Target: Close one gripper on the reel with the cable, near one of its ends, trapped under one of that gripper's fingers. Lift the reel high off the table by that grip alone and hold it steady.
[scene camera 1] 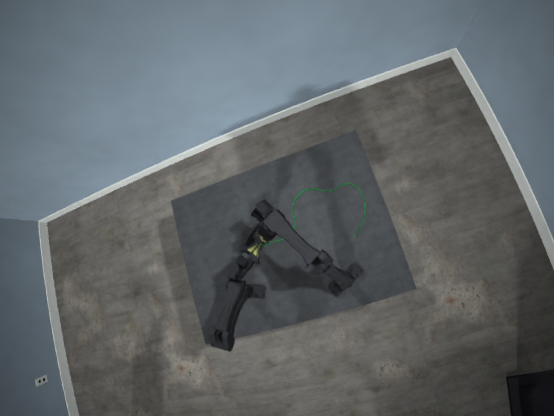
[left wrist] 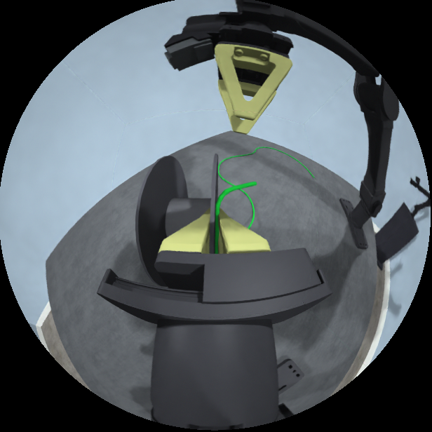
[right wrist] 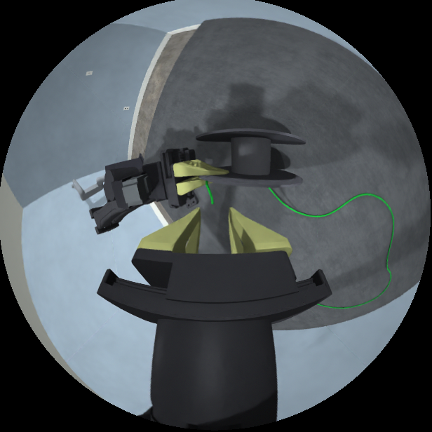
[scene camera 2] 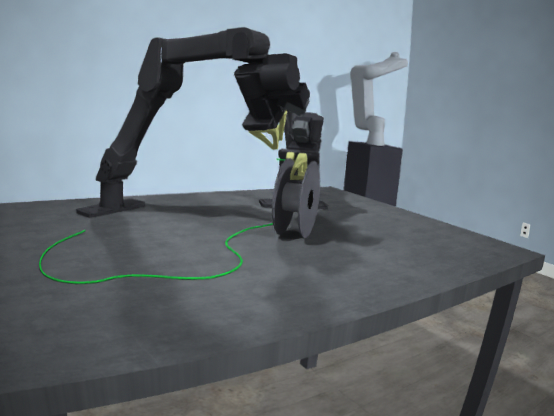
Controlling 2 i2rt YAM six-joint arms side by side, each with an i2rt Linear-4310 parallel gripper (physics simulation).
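Seen in the pictures: left gripper, fingertip midpoint: (scene camera 1: pixel 260 242) (scene camera 2: pixel 288 177); right gripper, fingertip midpoint: (scene camera 1: pixel 264 239) (scene camera 2: pixel 277 144); left arm's base, link origin: (scene camera 1: pixel 248 290); right arm's base, link origin: (scene camera 1: pixel 345 279) (scene camera 2: pixel 111 209).
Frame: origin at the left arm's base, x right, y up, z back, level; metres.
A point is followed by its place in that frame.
The grey reel (scene camera 2: pixel 305 220) {z -0.350, x 0.071, y 0.047 m} (left wrist: pixel 150 215) (right wrist: pixel 251 156) stands upright on its rims on the table. The green cable (scene camera 1: pixel 365 207) {z -0.506, x 0.614, y 0.002 m} (scene camera 2: pixel 150 275) {z -0.568, x 0.402, y 0.003 m} (left wrist: pixel 254 212) (right wrist: pixel 317 216) curves from it over the table. My left gripper (scene camera 2: pixel 298 167) (left wrist: pixel 214 212) (right wrist: pixel 227 174) is shut on the top of one reel flange. The cable runs between the flange and the finger at the right in the left wrist view, its short end sticking out past the fingers. My right gripper (scene camera 2: pixel 275 146) {z -0.291, x 0.134, y 0.205 m} (left wrist: pixel 241 126) (right wrist: pixel 214 212) is partly open and empty, above and beside the reel, apart from the cable end.
The dark table (scene camera 1: pixel 390 270) {z -0.159, x 0.750, y 0.000 m} (scene camera 2: pixel 375 280) {z -0.594, x 0.003, y 0.000 m} carries both arms. The right arm arches over the table close to the left gripper. A pale robot arm (scene camera 2: pixel 361 100) on a dark pedestal (scene camera 2: pixel 356 170) shows beyond the table. A wall outlet (scene camera 1: pixel 41 380) (scene camera 2: pixel 524 230) also shows.
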